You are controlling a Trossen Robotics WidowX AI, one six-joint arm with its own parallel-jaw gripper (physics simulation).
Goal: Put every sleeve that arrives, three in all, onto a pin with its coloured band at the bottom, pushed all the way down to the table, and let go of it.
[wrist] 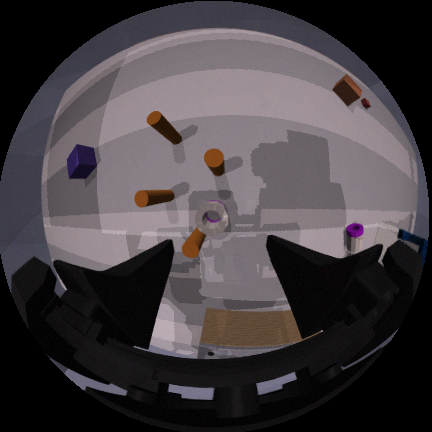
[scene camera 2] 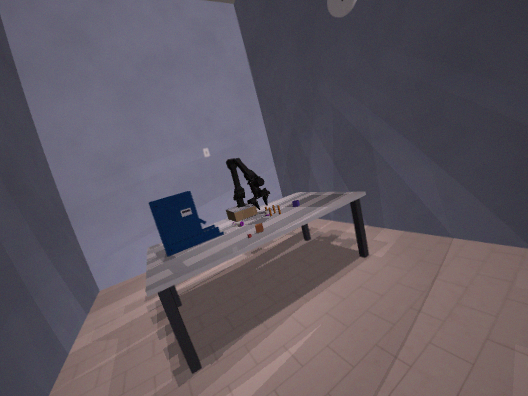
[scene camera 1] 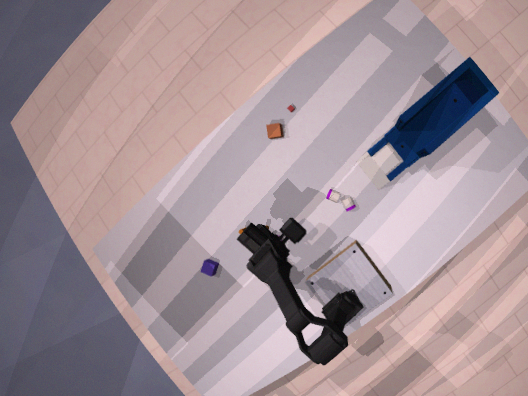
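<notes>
Four orange pins stand on the table; the wrist view shows a far left pin [wrist: 164, 127], a middle pin [wrist: 215, 162], a left pin [wrist: 155, 197] and a near pin [wrist: 192, 244]. One white sleeve [wrist: 214, 230] stands upright beside the near pin, on no pin, its hole empty and purple showing at its lower end. Two more white sleeves with purple bands, one [scene camera 1: 334, 196] and another [scene camera 1: 348, 202], lie close together farther right; one sleeve [wrist: 355, 241] of these shows in the wrist view. My gripper [wrist: 220, 243] [scene camera 2: 262, 206] is open and empty, above the near pin and upright sleeve.
A blue chute [scene camera 1: 440, 117] [scene camera 2: 172, 220] with a white block [scene camera 1: 387, 158] at its mouth stands beyond the lying sleeves. A wood-sided box [scene camera 1: 345, 272] [wrist: 250, 327] is by the arm's base. An orange cube [scene camera 1: 274, 131], a red cube [scene camera 1: 291, 108] and a purple cube [scene camera 1: 209, 267] [wrist: 81, 161] lie about.
</notes>
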